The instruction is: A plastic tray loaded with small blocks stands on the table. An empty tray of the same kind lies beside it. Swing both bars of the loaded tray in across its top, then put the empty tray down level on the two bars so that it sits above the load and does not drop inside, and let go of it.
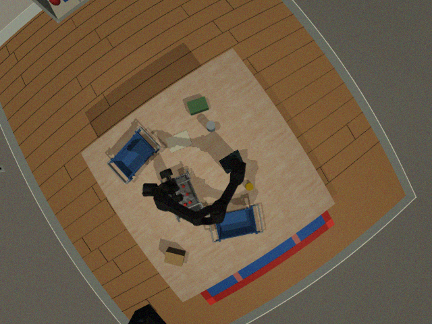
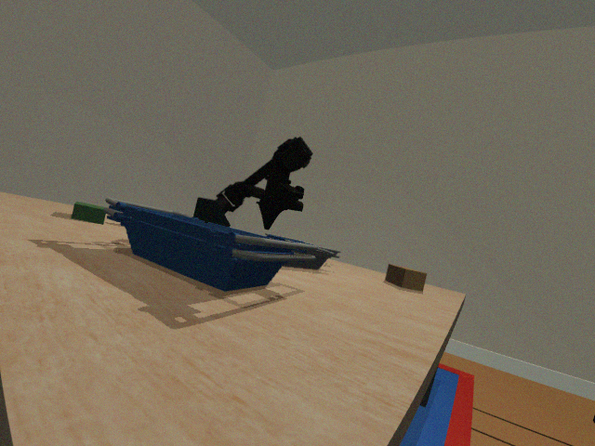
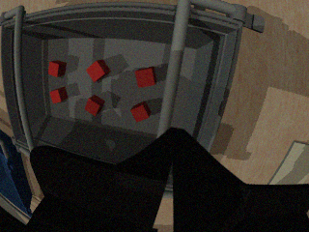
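Now: gripper tip 130 mm past the blue tray, 420 mm to the right of it and 40 mm above it. Round my gripper tip: grey cylinder (380 mm behind, 150 mm to the right, 50 mm below); pale sheet (160 mm behind, 210 mm to the right, 80 mm below); yellow disc (340 mm behind, 300 mm to the left, 80 mm below).
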